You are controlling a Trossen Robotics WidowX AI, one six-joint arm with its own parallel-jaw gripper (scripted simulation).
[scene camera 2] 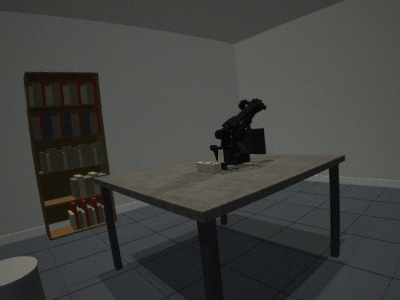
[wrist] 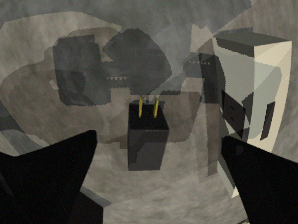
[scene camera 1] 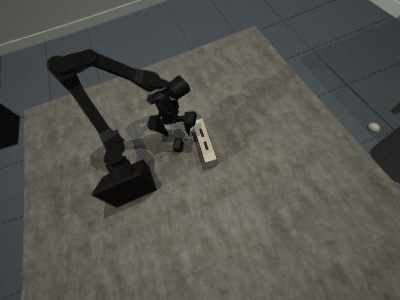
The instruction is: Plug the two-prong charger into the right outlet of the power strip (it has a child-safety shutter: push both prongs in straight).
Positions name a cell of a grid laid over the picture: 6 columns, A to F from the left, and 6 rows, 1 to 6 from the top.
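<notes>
The gripper (scene camera 1: C3) (wrist: D4) is open, holding nothing. A two-prong charger (wrist: C4) is visible as well.
</notes>
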